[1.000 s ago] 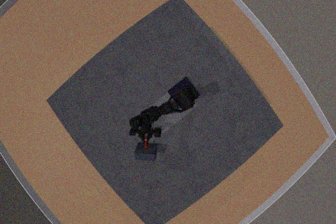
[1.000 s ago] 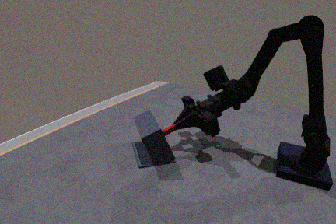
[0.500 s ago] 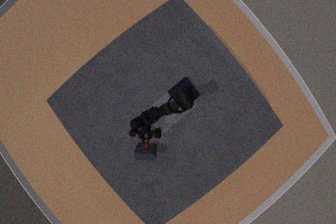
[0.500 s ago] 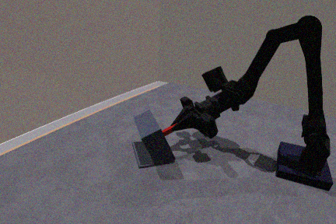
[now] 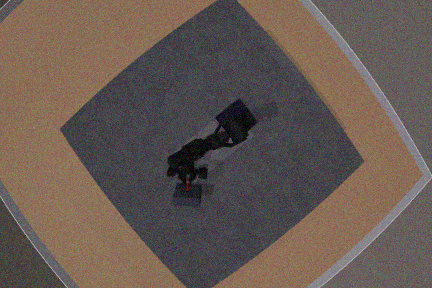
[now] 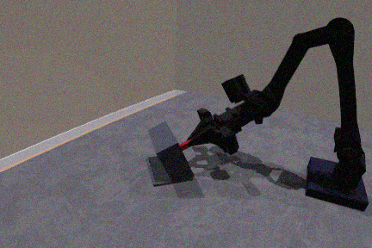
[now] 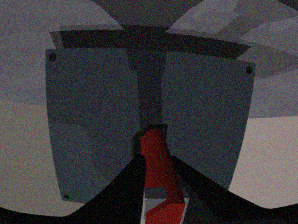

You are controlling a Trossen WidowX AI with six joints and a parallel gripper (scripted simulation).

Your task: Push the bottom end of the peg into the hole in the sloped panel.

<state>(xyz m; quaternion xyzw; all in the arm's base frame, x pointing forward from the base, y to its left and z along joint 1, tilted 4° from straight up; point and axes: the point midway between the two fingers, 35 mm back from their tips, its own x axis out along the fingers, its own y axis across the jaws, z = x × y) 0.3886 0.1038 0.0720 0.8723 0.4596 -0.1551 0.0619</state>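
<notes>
The sloped grey panel lies 3 cm ahead of my gripper tip, 4 cm to the left of it and 2 cm below it. Round my gripper tip: red peg (1 cm behind, 1 cm to the right, 1 cm above).
</notes>
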